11 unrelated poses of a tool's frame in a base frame.
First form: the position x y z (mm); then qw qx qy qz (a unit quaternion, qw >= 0).
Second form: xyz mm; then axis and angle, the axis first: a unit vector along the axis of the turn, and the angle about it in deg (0 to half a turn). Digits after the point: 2 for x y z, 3 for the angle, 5 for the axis.
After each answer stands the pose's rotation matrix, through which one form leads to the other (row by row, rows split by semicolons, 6 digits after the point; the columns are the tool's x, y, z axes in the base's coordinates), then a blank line. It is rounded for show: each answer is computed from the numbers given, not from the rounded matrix.
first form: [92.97, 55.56, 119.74, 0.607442, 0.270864, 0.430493, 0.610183]
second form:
[92.97, 55.56, 119.74, 0.34098, 0.54193, 0.76814, 105.190]
-0.115294 -0.508091 0.853552; 0.974511 0.108619 0.196291; -0.192446 0.854427 0.482617

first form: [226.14, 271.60, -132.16, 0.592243, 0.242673, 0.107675, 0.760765]
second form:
[226.14, 271.60, -132.16, 0.30117, 0.13363, 0.94416, 107.367]
-0.180715 -0.848857 0.496774; 0.953376 -0.275308 -0.123612; 0.241695 0.451274 0.859032

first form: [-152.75, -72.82, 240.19, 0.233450, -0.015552, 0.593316, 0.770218]
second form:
[-152.75, -72.82, 240.19, -0.01599, 0.61018, 0.79210, 152.999]
-0.890519 -0.378069 0.253062; 0.341160 -0.186955 0.921226; -0.300976 0.906704 0.295469

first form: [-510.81, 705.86, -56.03, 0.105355, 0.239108, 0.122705, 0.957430]
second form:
[-510.81, 705.86, -56.03, 0.24045, 0.12339, 0.96279, 167.905]
-0.863456 -0.143060 0.483713; 0.260419 -0.947688 0.184580; 0.432003 0.285345 0.855542

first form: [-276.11, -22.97, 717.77, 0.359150, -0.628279, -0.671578, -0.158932]
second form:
[-276.11, -22.97, 717.77, -0.67319, -0.71959, -0.17029, 137.904]
0.047447 0.958038 -0.282687; 0.729716 0.160012 0.664764; 0.682102 -0.237822 -0.691504

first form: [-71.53, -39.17, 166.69, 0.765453, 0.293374, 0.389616, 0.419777]
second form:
[-71.53, -39.17, 166.69, 0.45591, 0.60547, 0.65234, 80.105]
0.343973 -0.414033 0.842769; 0.871246 0.475438 -0.122024; -0.350162 0.776232 0.524262

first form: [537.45, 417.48, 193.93, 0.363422, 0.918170, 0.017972, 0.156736]
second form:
[537.45, 417.48, 193.93, 0.98556, 0.01929, 0.16824, 137.379]
0.950222 -0.080920 0.300883; 0.146925 -0.735203 -0.661732; 0.274758 0.672999 -0.686717

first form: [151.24, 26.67, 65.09, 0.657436, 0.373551, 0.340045, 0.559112]
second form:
[151.24, 26.67, 65.09, 0.49575, 0.45128, 0.74201, 97.791]
0.143526 -0.481113 0.864830; 0.989210 0.095706 -0.110925; -0.029402 0.871419 0.489658

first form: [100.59, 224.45, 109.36, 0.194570, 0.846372, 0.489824, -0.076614]
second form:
[100.59, 224.45, 109.36, 0.86286, 0.49937, -0.07811, 157.561]
0.508406 0.858960 0.060922; 0.799333 -0.444430 -0.404412; -0.320298 0.254302 -0.912546

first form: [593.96, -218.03, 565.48, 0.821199, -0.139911, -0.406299, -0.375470]
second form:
[593.96, -218.03, 565.48, -0.24518, -0.71200, -0.65798, 69.590]
0.387886 0.730363 -0.562240; -0.502980 0.678894 0.534896; 0.772370 0.075317 0.630692

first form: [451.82, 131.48, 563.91, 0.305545, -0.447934, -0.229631, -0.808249]
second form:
[451.82, 131.48, 563.91, -0.47043, -0.24116, -0.84884, 144.418]
-0.411994 0.699632 0.583760; -0.288194 -0.707824 0.644926; 0.864410 0.097470 0.493249

